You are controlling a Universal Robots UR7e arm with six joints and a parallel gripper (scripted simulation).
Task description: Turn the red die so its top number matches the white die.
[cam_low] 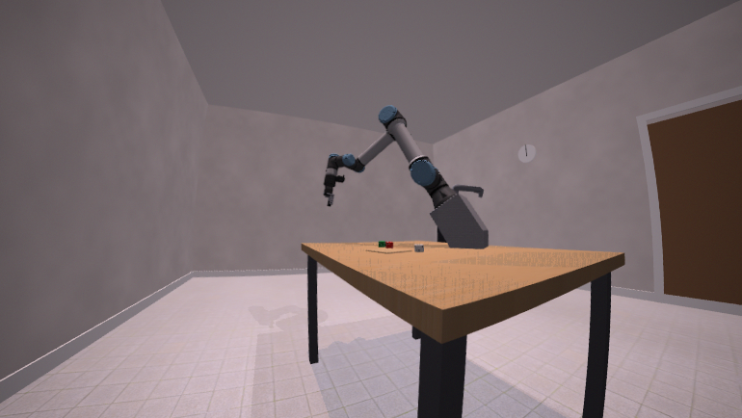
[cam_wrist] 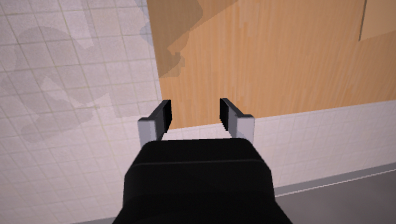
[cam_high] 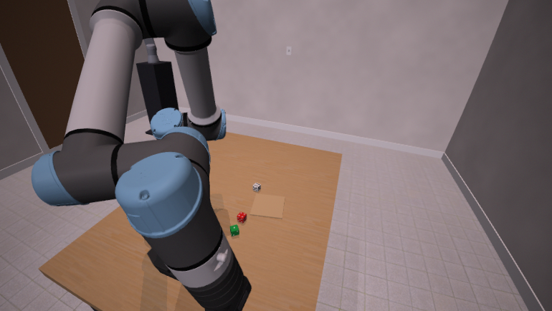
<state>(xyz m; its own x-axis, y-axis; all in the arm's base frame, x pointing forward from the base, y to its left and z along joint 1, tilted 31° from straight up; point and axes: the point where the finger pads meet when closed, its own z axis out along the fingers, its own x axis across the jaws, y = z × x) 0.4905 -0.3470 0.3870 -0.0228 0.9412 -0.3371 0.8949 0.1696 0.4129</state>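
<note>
The green die is 35 cm to the left of my hand, 24 cm below it and 19 cm behind it. The rest, counted from my hand: red die (42 cm to the left, 24 cm below, 20 cm behind); then white die (63 cm to the left, 24 cm below, 22 cm behind); then tan mat (54 cm to the left, 26 cm below, 13 cm behind).
</note>
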